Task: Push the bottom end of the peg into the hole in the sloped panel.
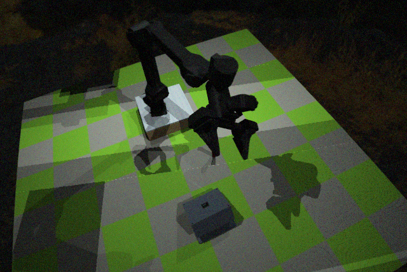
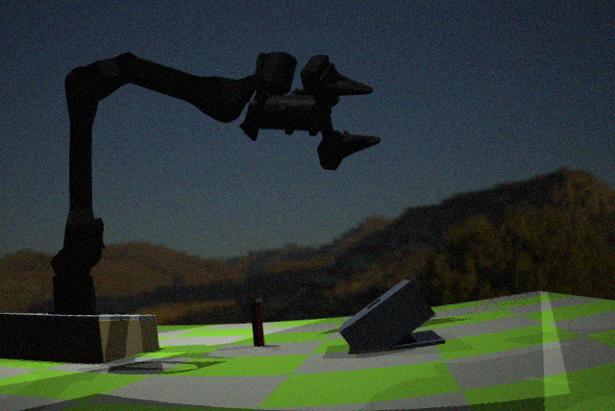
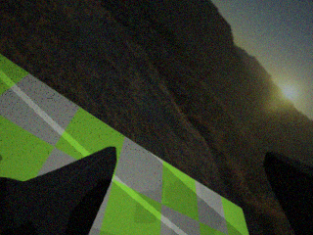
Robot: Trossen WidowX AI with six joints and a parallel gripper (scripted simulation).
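My gripper tip is 220 mm past the red peg, 10 mm to the left of it and 280 mm above it. From my gripper tip the other things lie so: sloped panel (80 mm to the right, 300 mm below).
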